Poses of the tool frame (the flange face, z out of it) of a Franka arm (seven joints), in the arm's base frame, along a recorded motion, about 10 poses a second.
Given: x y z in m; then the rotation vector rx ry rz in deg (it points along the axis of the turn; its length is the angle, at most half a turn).
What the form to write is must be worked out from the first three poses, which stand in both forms.
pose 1, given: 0.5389 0.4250 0.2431 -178.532 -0.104 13.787
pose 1, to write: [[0.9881 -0.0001 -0.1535 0.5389], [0.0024 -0.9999 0.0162 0.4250], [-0.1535 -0.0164 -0.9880 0.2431], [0 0 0 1]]
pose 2, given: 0.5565 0.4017 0.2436 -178.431 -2.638 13.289
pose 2, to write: [[0.9885 0.0280 -0.1484 0.5565], [0.0308 -0.9994 0.0162 0.4017], [-0.1478 -0.0206 -0.9888 0.2436], [0 0 0 1]]
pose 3, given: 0.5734 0.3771 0.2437 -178.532 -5.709 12.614
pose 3, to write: [[0.9880 0.0624 -0.1410 0.5734], [0.0647 -0.9978 0.0117 0.3771], [-0.1399 -0.0207 -0.9899 0.2437], [0 0 0 1]]
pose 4, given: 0.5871 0.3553 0.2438 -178.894 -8.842 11.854
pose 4, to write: [[0.9864 0.0976 -0.1320 0.5871], [0.0988 -0.9951 0.0021 0.3553], [-0.1312 -0.0151 -0.9912 0.2438], [0 0 0 1]]
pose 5, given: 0.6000 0.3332 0.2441 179.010 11.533 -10.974
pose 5, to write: [[0.9843 0.1281 -0.1213 0.6000], [0.1275 -0.9918 -0.0128 0.3332], [-0.1220 -0.0029 -0.9925 0.2441], [0 0 0 1]]
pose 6, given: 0.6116 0.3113 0.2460 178.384 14.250 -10.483
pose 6, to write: [[0.9805 0.1590 -0.1154 0.6116], [0.1574 -0.9873 -0.0222 0.3113], [-0.1174 0.0036 -0.9931 0.2460], [0 0 0 1]]
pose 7, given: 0.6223 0.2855 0.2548 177.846 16.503 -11.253
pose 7, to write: [[0.9751 0.1844 -0.1233 0.6223], [0.1821 -0.9828 -0.0296 0.2855], [-0.1266 0.0064 -0.9919 0.2548], [0 0 0 1]]
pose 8, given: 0.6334 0.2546 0.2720 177.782 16.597 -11.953
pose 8, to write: [[0.9739 0.1855 -0.1310 0.6334], [0.1830 -0.9826 -0.0305 0.2546], [-0.1344 0.0057 -0.9909 0.2720], [0 0 0 1]]
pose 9, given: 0.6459 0.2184 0.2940 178.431 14.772 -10.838
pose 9, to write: [[0.9791 0.1645 -0.1193 0.6459], [0.1632 -0.9864 -0.0209 0.2184], [-0.1211 0.0010 -0.9926 0.2940], [0 0 0 1]]
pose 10, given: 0.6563 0.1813 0.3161 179.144 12.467 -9.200
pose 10, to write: [[0.9852 0.1383 -0.1017 0.6563], [0.1380 -0.9904 -0.0104 0.1813], [-0.1022 -0.0038 -0.9948 0.3161], [0 0 0 1]]
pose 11, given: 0.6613 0.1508 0.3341 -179.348 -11.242 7.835
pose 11, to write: [[0.9884 0.1245 -0.0870 0.6613], [0.1247 -0.9922 -0.0032 0.1508], [-0.0867 -0.0077 -0.9962 0.3341], [0 0 0 1]]
